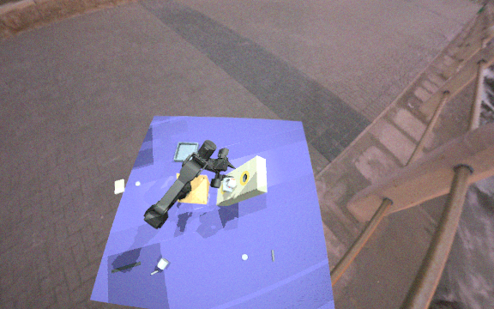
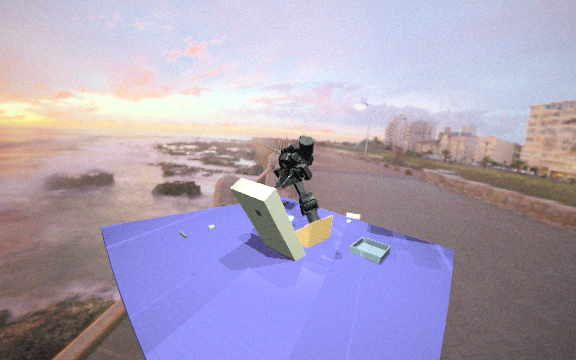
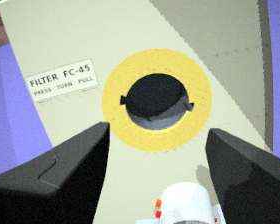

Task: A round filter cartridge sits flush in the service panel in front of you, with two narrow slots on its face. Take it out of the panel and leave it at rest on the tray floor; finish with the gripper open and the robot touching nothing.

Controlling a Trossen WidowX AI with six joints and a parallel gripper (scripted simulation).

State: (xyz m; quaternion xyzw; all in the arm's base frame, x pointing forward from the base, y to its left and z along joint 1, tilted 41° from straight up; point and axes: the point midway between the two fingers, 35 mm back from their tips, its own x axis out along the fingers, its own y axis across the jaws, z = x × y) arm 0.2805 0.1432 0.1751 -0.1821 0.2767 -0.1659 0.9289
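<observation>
Right now the round filter cartridge is 12 cm below my gripper tip and 3 cm behind it. Round my gripper tip: service panel 14 cm below, 2 cm ahead; light-blue tray 36 cm behind, 29 cm to the left, 28 cm below; thin stick 38 cm to the right, 29 cm below, 22 cm ahead.
</observation>
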